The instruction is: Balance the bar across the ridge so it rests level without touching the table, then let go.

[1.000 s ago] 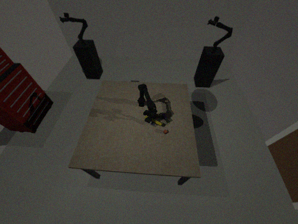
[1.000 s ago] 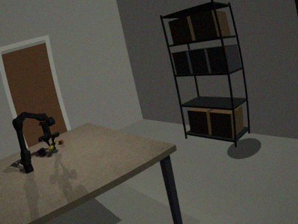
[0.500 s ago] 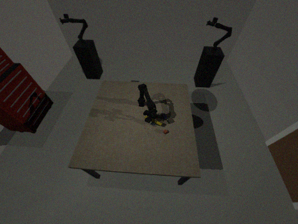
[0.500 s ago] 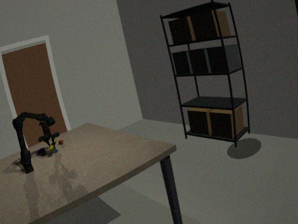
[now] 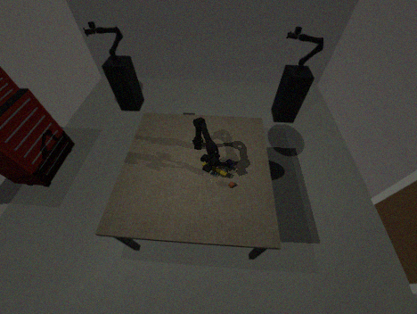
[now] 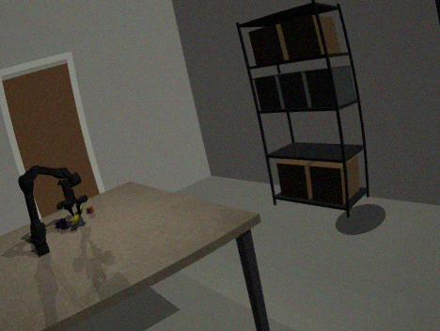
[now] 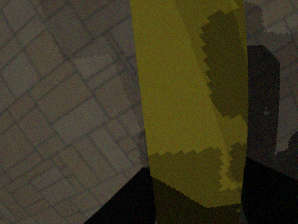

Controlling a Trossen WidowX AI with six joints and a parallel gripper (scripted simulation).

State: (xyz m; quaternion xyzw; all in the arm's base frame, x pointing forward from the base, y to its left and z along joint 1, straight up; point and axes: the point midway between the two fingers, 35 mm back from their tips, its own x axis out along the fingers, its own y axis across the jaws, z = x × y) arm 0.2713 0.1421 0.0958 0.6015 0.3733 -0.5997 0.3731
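The yellow bar is 10 mm ahead of my gripper tip and 30 mm to the left of it. Round my gripper tip: orange block (120 mm ahead, 170 mm to the left, 40 mm below); then purple block (90 mm behind, 160 mm to the left, 40 mm below).
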